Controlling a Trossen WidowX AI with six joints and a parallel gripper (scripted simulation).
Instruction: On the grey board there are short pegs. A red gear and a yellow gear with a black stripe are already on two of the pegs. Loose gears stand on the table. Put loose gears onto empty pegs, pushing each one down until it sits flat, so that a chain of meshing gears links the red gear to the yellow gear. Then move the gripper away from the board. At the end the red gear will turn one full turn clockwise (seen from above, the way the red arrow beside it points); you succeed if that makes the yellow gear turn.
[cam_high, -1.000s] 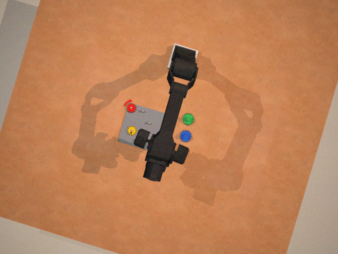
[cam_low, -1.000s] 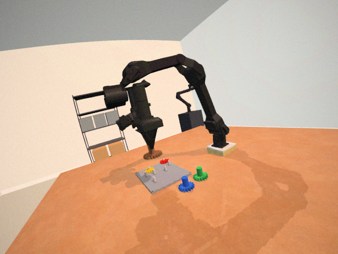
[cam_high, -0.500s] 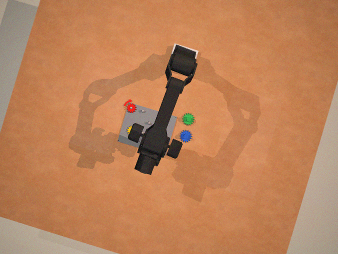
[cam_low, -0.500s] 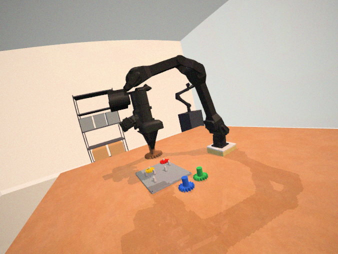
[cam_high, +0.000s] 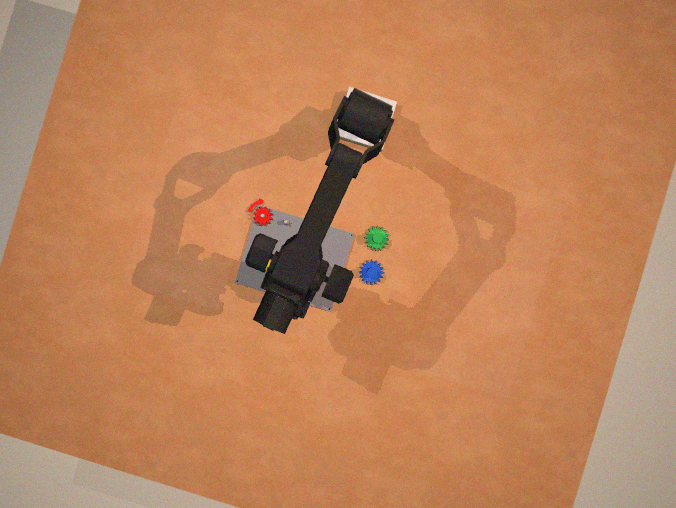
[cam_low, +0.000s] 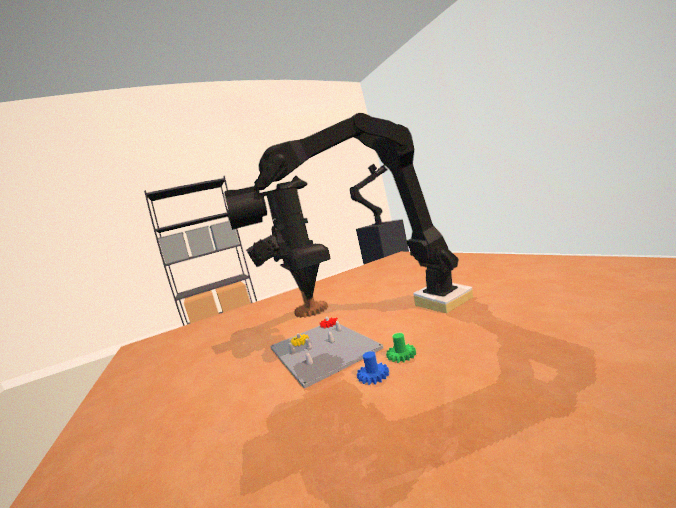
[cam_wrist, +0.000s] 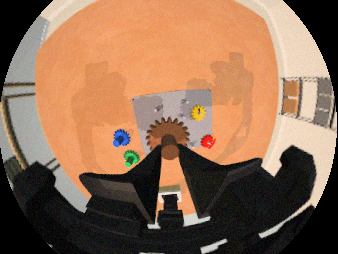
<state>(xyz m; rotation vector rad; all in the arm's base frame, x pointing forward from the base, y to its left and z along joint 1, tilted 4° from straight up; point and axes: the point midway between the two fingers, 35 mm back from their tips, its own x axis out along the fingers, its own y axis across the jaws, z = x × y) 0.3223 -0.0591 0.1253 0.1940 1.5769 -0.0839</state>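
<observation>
Now: gripper tip 8 cm past the red gear, 11 cm to the left of it and 11 cm above it. Round my gripper tip: blue gear 2 cm behind, 13 cm to the left, 11 cm below; then brown gear 1 cm below; then yellow gear 1 cm ahead, 9 cm to the right, 11 cm below.
</observation>
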